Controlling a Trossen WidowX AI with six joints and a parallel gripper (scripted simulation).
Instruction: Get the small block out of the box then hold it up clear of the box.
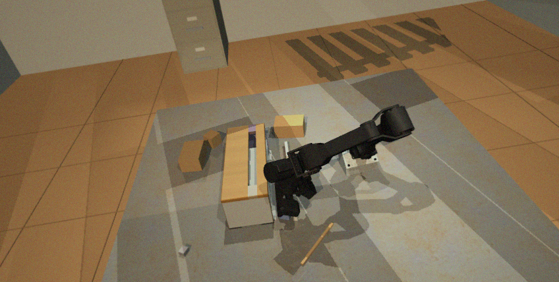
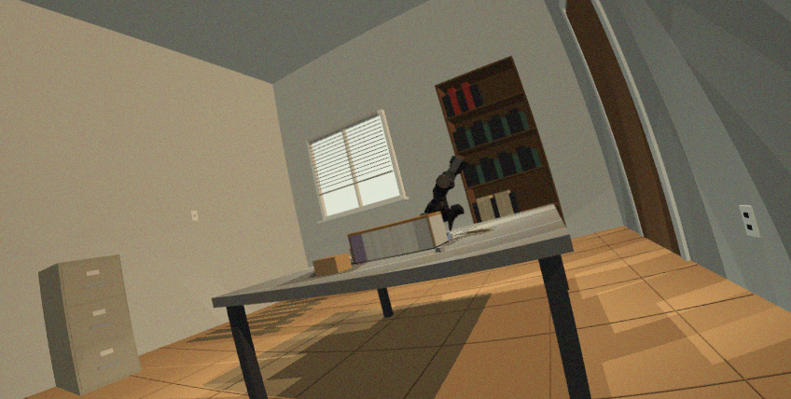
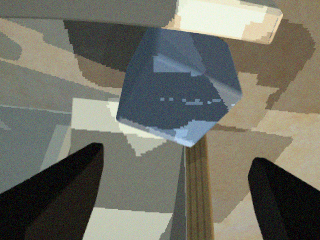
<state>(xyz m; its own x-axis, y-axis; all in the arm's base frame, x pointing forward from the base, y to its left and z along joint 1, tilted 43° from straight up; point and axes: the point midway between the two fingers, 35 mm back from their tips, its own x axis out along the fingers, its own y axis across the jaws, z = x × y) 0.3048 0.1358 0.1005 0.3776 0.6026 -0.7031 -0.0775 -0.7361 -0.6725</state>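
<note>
Right now my gripper tip is 20 mm past the blue block and 20 mm above it. From my gripper tip the other things lie so: long box (40 mm ahead, 180 mm to the right, 20 mm above); then wooden stick (90 mm behind, 130 mm to the left, 40 mm below).
</note>
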